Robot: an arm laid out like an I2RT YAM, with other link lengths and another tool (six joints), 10 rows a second.
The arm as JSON. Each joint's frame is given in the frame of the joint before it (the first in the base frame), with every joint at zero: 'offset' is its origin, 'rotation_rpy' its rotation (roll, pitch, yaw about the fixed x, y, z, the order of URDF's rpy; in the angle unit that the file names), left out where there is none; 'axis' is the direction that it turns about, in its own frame. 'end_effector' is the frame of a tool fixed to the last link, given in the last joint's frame.
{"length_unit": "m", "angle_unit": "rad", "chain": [
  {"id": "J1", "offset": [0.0, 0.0, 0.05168], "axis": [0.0, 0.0, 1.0]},
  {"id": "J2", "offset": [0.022, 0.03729, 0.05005], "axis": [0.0, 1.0, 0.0]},
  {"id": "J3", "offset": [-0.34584, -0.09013, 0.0], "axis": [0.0, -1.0, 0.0]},
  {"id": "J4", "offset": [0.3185, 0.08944, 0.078], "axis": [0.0, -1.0, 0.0]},
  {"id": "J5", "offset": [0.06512, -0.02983, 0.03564], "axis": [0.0, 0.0, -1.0]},
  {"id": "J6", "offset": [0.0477, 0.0, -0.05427], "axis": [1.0, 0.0, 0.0]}
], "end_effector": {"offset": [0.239, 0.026, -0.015], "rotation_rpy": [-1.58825, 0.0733, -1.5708]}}
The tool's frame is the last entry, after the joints.
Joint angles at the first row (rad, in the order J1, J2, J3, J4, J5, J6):
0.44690, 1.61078, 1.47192, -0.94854, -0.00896, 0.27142
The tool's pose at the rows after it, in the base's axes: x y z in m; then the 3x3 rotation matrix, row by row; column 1 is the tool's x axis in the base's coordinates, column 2 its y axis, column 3 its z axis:
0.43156 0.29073 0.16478; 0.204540 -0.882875 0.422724; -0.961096 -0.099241 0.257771; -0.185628 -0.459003 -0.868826
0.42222 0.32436 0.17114; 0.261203 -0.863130 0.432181; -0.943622 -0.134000 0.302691; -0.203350 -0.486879 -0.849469
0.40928 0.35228 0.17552; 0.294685 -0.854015 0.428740; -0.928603 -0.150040 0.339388; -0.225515 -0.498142 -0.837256
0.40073 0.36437 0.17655; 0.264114 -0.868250 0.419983; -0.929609 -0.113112 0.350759; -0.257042 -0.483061 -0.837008
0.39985 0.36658 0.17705; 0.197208 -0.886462 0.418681; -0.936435 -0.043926 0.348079; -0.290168 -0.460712 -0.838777
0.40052 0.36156 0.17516; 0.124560 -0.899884 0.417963; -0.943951 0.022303 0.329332; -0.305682 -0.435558 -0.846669
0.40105 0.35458 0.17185; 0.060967 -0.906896 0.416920; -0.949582 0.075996 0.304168; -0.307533 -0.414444 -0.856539
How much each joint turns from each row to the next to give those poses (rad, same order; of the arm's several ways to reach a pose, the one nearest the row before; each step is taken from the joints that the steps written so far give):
0.07247, -0.00001, -0.00001, 0.05074, 0.00114, 0.01525
0.06334, 0.00000, 0.00000, 0.03776, -0.00076, 0.01184
0.05531, 0.00002, 0.00004, 0.02250, -0.00191, 0.02708
0.02786, -0.00001, -0.00003, 0.00001, 0.00191, 0.06524
0.00723, 0.00000, 0.00000, -0.00381, 0.00648, 0.08086
0.00000, 0.00001, 0.00001, -0.01526, 0.01526, 0.07172
-0.00001, 0.00114, -0.00002, -0.01868, 0.01983, 0.05798

